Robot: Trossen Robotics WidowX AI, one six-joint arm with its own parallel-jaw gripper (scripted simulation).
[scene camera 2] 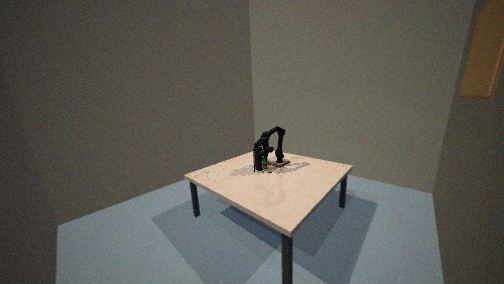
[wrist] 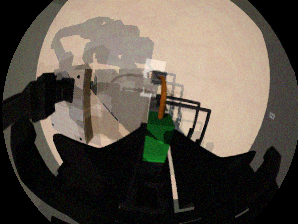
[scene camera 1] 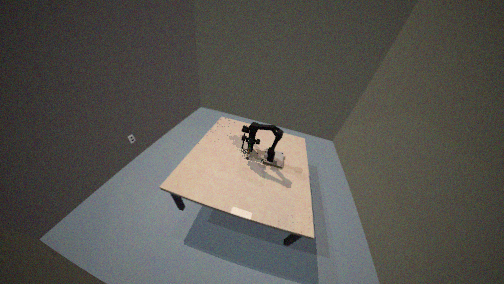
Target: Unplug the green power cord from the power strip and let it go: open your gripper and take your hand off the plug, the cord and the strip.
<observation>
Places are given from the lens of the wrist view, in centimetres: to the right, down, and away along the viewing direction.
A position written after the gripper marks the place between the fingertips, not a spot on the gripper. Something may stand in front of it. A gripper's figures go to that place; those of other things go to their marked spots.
gripper [wrist: 158,131]: 1, 2, 10
green plug [wrist: 159,136]: 1, 2, 9
</observation>
